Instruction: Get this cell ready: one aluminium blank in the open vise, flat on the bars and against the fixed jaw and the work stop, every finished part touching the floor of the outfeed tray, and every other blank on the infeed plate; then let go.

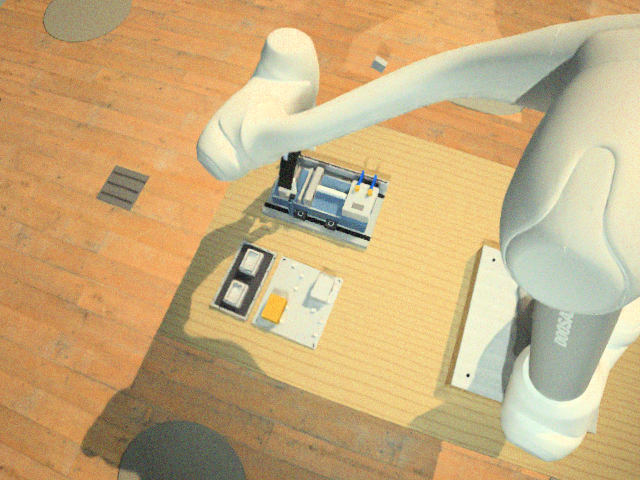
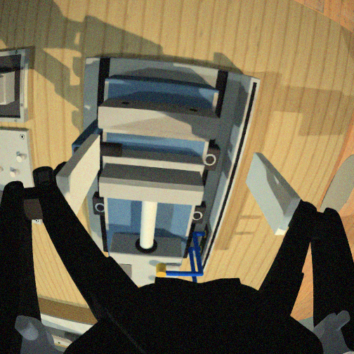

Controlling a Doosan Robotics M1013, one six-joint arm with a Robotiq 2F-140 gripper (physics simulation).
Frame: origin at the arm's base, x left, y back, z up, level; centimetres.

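Seen in the pictures: gripper, fingertip midpoint: (image 1: 300, 169).
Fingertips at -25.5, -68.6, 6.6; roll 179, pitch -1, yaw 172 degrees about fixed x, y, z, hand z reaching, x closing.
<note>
A point is followed by its place in that frame, as x, y, z.
My gripper (image 1: 289, 178) (image 2: 177, 159) is open over the vise, its fingers wide apart on either side, with nothing between them. The fixed jaw (image 2: 150, 120) and moving jaw (image 2: 150, 189) (image 1: 313, 181) stand apart. Grey and blue surfaces show in the gap; I make out no blank there. The dark work stop (image 2: 111, 149) is at the gap's left end. A grey blank (image 1: 325, 287) @[1.8, -56.1, 0.1] sits on the infeed plate (image 1: 299, 328) @[12.4, -60.3, -3.5] (image 2: 11, 145). Two pocketed finished parts (image 1: 250, 261) @[-1.2, -76.2, -1.6] (image 1: 235, 293) @[7.7, -77.6, -1.5] lie in the outfeed tray (image 1: 244, 316) @[12.4, -74.3, -3.7] (image 2: 26, 85); floor contact cannot be judged.
An orange block (image 1: 275, 308) @[9.5, -66.7, 0.1] lies on the infeed plate among small white pegs. Blue hoses (image 1: 360, 179) @[-26.0, -53.1, 6.6] (image 2: 185, 273) rise from the vise's rear housing (image 1: 357, 205) @[-19.2, -52.5, 5.4]. The arm's white base plate (image 1: 478, 330) @[4.7, -18.0, 0.8] is at the table's right. The arm crosses above the back of the table.
</note>
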